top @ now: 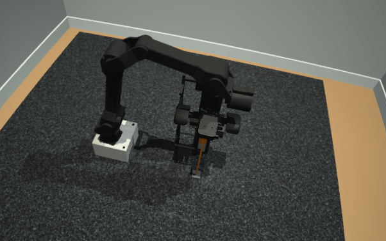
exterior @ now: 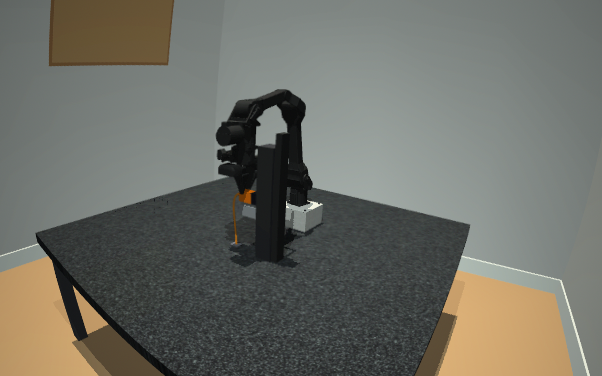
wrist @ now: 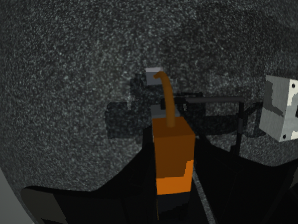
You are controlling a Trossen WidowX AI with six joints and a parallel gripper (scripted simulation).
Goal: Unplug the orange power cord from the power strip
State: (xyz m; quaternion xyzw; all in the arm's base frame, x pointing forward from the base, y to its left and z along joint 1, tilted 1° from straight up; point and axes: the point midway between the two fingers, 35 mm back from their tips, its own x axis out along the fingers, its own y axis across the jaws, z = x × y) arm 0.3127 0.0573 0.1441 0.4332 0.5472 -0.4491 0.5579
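The orange plug lies 3 cm to the left of my gripper tip and 1 cm behind it.
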